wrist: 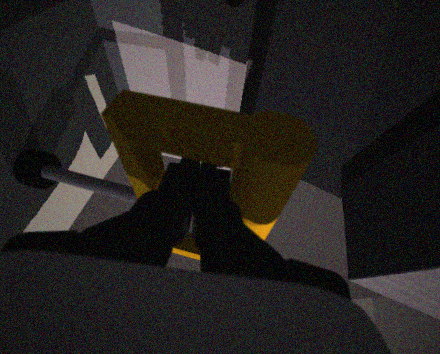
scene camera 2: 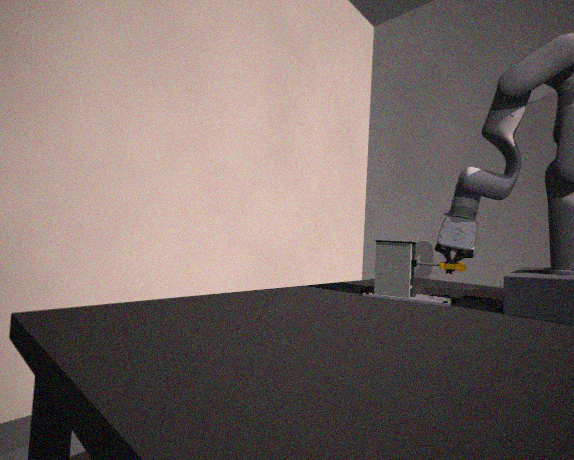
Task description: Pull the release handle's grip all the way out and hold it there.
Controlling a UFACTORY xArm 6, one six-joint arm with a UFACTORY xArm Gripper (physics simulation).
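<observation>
The release handle's yellow grip [scene camera 2: 460, 267] [wrist: 190, 127] is a frame with an opening in its middle. A thin grey rod [scene camera 2: 428, 264] [wrist: 90, 182] joins it to a dark collar [scene camera 2: 414, 263] [wrist: 31, 167] on the side of a pale upright box [scene camera 2: 393, 267]. A length of rod shows between collar and grip. My gripper [scene camera 2: 449, 271] [wrist: 201, 166] is shut with nothing between its fingers. The closed fingers pass down through the grip's opening, and their tips show just below it in the scene view. Finger contact with the inner edges is hard to tell.
The box stands on a light base plate [scene camera 2: 434, 299] behind the dark table [scene camera 2: 300, 375]. A grey disc [scene camera 2: 426, 252] shows just right of the box. The arm's grey pedestal [scene camera 2: 540, 297] stands at the right. A large pale wall [scene camera 2: 200, 150] rises on the left.
</observation>
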